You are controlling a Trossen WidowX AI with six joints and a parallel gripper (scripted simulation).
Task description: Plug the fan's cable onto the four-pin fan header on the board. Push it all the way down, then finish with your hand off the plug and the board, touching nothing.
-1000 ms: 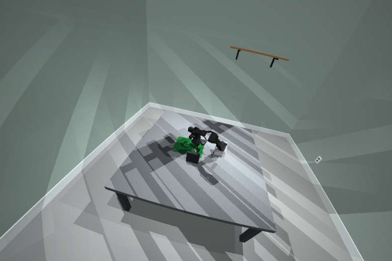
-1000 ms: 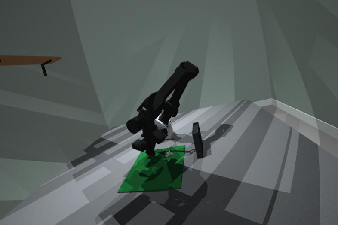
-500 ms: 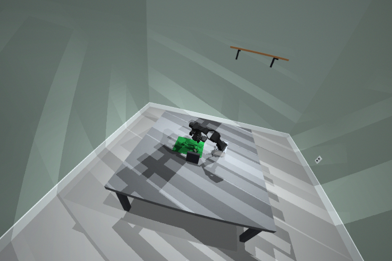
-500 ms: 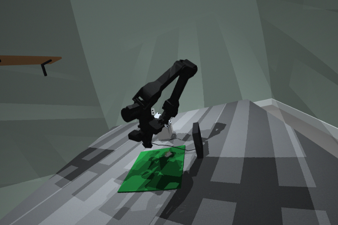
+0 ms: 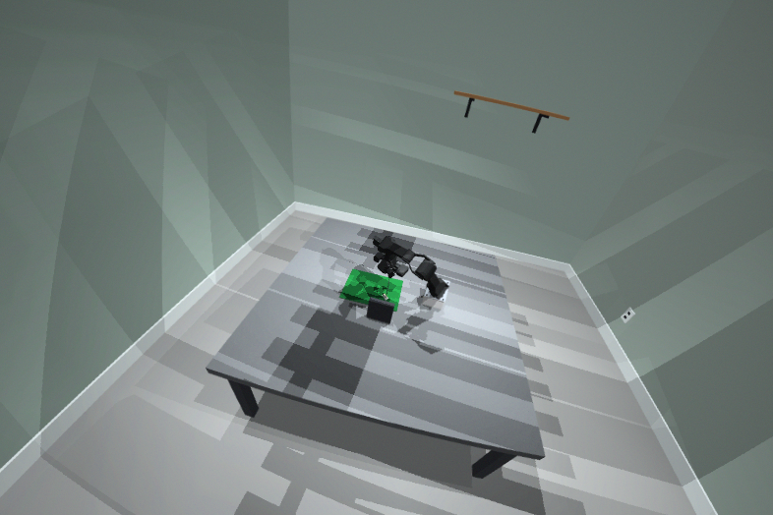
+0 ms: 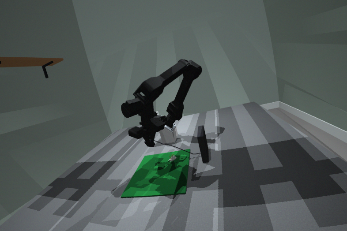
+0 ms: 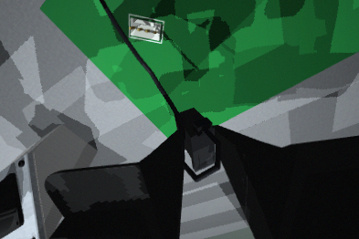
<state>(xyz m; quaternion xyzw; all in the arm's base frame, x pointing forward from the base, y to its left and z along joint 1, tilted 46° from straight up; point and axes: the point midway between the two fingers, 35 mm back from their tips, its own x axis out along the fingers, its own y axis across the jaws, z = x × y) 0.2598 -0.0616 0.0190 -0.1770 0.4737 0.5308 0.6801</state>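
My gripper tip is 7 cm short of the green board, 3 cm to the right of it and 12 cm above it. Round my gripper tip: black fan 22 cm to the left, 4 cm below; black plug 1 cm behind, 1 cm to the right.
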